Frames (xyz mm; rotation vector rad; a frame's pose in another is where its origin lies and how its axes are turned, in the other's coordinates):
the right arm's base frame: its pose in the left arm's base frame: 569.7 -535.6 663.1 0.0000 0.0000 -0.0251
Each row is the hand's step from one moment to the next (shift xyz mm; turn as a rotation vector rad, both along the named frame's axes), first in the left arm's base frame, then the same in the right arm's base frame.
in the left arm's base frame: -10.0 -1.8 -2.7 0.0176 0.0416 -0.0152
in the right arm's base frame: -10.0 -2.1 -2.7 0.0166 0.0420 -0.0152
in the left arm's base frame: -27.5 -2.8 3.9 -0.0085 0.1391 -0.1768
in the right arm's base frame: -27.4 -3.5 3.9 -0.0120 0.1388 -0.1768
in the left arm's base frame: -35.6 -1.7 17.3 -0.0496 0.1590 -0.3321
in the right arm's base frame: -35.5 -2.6 17.3 -0.0536 0.1577 -0.3321
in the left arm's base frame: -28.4 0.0 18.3 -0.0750 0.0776 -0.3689
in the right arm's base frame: -28.4 -0.7 18.3 -0.0769 0.0757 -0.3689
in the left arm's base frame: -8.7 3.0 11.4 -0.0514 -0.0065 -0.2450
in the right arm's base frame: -8.8 2.8 11.4 -0.0512 -0.0078 -0.2450
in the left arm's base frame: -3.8 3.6 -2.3 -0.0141 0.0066 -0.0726
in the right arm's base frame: -3.9 3.5 -2.3 -0.0143 0.0062 -0.0726
